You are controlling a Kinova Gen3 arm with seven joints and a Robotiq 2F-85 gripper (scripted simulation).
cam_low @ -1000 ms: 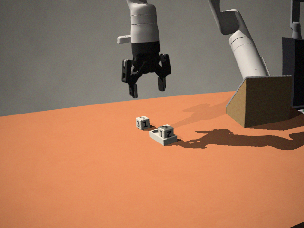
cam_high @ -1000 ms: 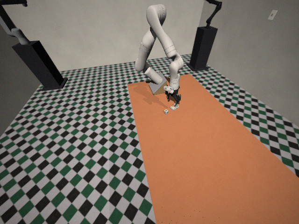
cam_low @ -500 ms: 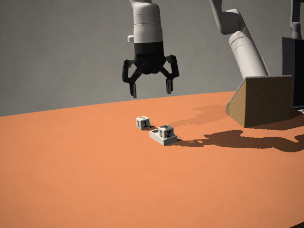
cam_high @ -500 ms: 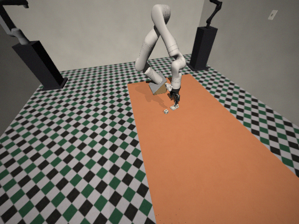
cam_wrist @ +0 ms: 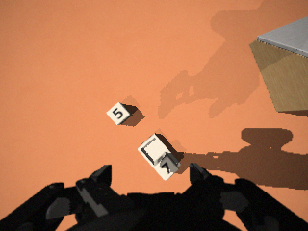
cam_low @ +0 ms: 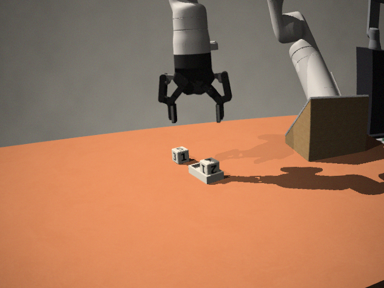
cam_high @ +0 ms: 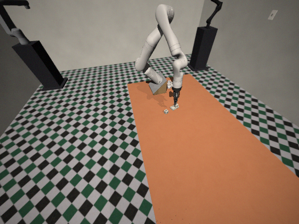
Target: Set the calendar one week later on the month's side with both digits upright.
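Now: the cube 2 cm behind my hand, 3 cm to the left of it and 10 cm below it. From my hand the other things lie so: white calendar tray 1 cm behind, 2 cm to the left, 11 cm below.
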